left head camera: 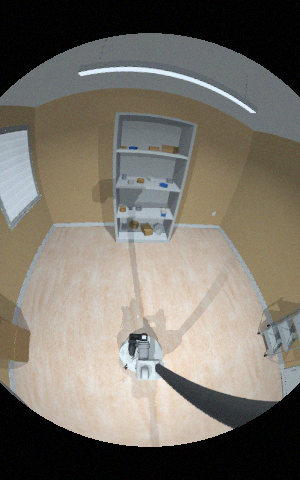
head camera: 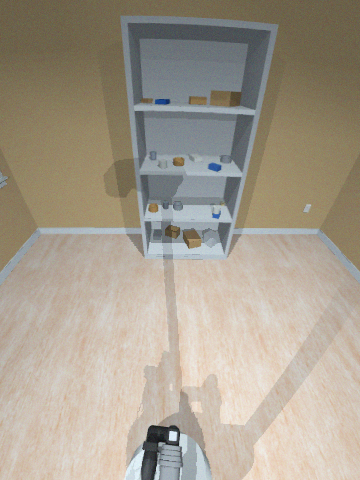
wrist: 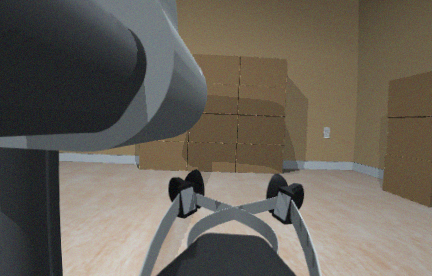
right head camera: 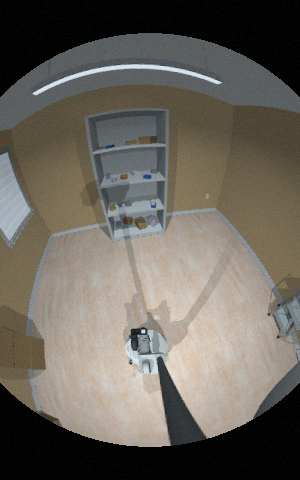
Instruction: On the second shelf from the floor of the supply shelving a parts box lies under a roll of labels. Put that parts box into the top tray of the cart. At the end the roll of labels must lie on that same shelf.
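Places are measured from the robot's base along level axes (x ahead, y left, z up), in metres.
Pixels of known places: gripper, fingertip midpoint: (left head camera: pixel 130 369) (wrist: pixel 235 187) (right head camera: pixel 135 364).
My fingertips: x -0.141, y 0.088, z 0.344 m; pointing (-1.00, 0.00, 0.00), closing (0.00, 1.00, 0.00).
Observation:
For each thing: its middle in the pictures, then the offset to it from my fingertips.
- small blue parts box, body centre: (head camera: pixel 216 214) (right head camera: pixel 153 204) (left head camera: pixel 163 213) 1.904 m ahead, 0.333 m right, 0.181 m up
- orange round item, body centre: (head camera: pixel 153 208) 1.930 m ahead, 0.291 m left, 0.186 m up
The supply shelving (head camera: pixel 132 100) (left head camera: pixel 116 175) (right head camera: pixel 166 175) stands against the wall ahead. On its second shelf from the floor, near the right end, a small blue parts box (head camera: pixel 216 216) (left head camera: pixel 163 215) (right head camera: pixel 153 206) lies under a whitish roll of labels (head camera: pixel 216 209) (left head camera: pixel 163 210) (right head camera: pixel 153 202). The grey cart (left head camera: pixel 272 340) (right head camera: pixel 283 316) is partly in view at the right edge of both side head views; its top tray cannot be made out clearly. My gripper (wrist: pixel 235 187) is open and empty in the wrist view, far from the shelving.
On the same shelf stand an orange round item (head camera: pixel 153 207) and grey items at the left. Brown boxes (head camera: pixel 192 239) lie on the bottom shelf. Large carton stacks (wrist: pixel 260 130) (wrist: pixel 410 145) show in the wrist view; cartons (left head camera: pixel 15 342) (right head camera: pixel 22 347) also stand at the left. A window is on the left wall.

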